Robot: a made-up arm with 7 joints.
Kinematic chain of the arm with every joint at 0, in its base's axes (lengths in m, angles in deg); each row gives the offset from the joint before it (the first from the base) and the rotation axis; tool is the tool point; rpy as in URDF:
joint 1: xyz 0 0 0 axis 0.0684 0.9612 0.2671
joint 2: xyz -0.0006 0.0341 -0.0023 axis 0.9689 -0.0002 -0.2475
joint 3: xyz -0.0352 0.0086 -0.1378 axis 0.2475 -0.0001 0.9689
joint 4: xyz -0.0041 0 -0.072 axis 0.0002 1 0
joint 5: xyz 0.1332 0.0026 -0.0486 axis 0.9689 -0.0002 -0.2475
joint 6: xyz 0.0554 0 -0.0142 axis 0.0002 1 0
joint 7: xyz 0.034 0 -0.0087 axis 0.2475 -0.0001 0.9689
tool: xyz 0 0 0 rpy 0 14.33 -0.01
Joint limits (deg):
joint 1: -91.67..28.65
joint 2: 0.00..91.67
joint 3: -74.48..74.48
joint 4: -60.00..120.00
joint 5: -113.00..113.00
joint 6: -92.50..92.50
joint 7: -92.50..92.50
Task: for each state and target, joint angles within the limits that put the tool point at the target. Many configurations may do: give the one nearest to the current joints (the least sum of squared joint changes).
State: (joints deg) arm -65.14 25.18 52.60 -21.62 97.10 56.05 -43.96
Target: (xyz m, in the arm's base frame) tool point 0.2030 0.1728 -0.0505
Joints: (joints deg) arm -40.99 0.00 43.01 -28.99 98.95 63.08 -43.96
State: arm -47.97 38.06 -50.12 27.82 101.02 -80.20 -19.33
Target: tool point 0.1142 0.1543 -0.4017
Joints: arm -24.81 27.48 -54.33 67.06 107.95 -50.95 -19.33
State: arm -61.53 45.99 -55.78 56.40 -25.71 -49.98 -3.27
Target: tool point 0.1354 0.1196 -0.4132
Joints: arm -25.93 19.90 -62.07 76.37 -25.23 -29.80 -3.27
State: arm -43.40 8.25 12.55 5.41 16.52 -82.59 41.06
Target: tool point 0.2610 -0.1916 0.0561
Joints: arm -86.63 0.00 -31.93 17.02 23.49 -69.79 41.06
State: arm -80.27 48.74 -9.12 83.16 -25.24 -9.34 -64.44
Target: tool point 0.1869 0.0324 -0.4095
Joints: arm -40.41 1.59 -7.78 92.94 -25.05 -4.64 -64.44
